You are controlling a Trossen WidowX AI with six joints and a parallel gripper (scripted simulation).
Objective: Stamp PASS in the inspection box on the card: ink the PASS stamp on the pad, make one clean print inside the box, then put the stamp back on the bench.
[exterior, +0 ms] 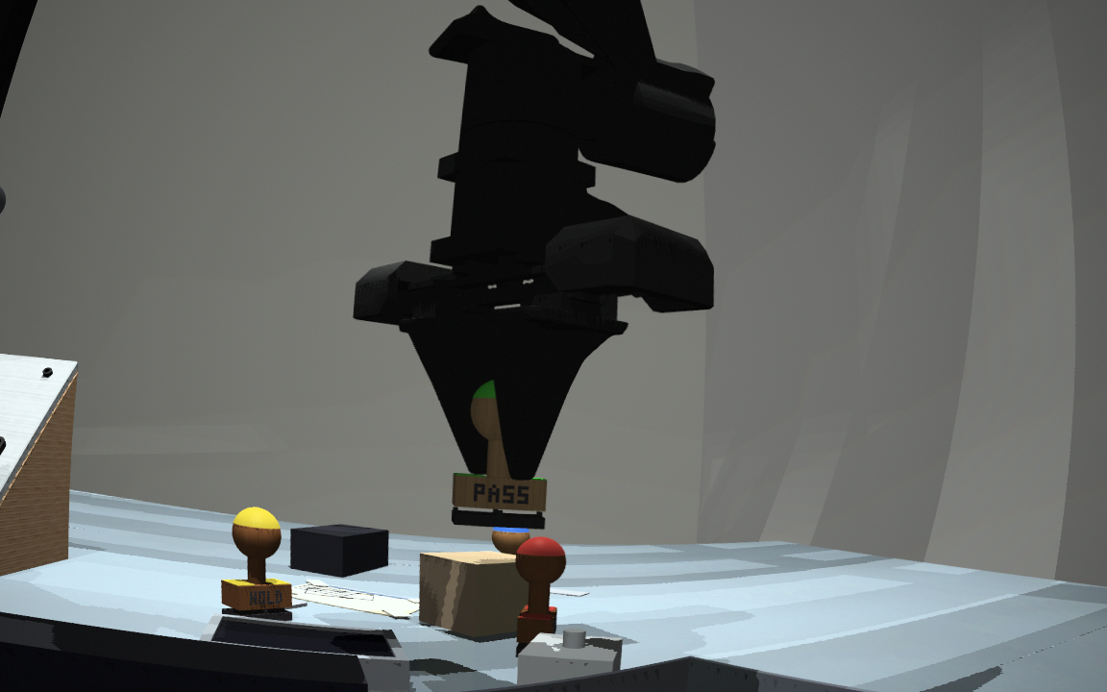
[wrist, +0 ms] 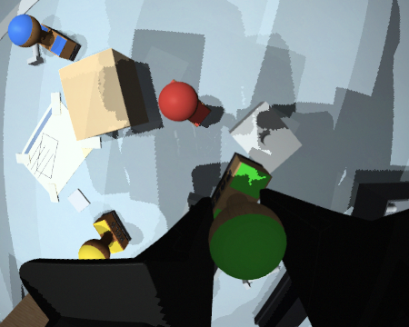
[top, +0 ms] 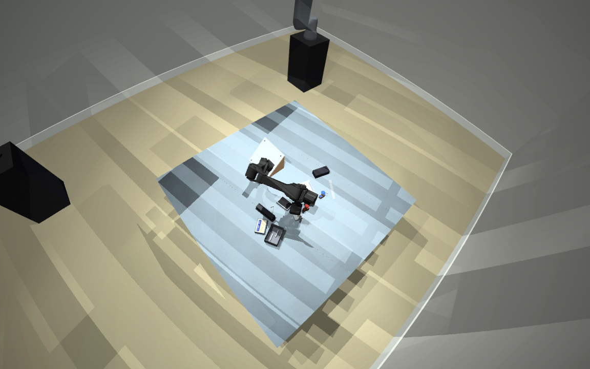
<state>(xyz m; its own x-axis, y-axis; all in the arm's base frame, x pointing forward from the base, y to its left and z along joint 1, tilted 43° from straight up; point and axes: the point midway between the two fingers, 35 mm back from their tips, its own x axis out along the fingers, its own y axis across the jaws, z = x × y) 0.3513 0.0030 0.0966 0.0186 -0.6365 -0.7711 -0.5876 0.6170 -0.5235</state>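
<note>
Now: the grey block 8 cm below my gripper tip, 3 cm ahead of it and 2 cm to the right of it. From my gripper tip the other things lie so: red-knobbed stamp: 8 cm below, 5 cm to the left, 3 cm ahead; dark ink pad: 9 cm below, 9 cm behind, 2 cm to the right; green-edged stamp: right at my gripper tip.
</note>
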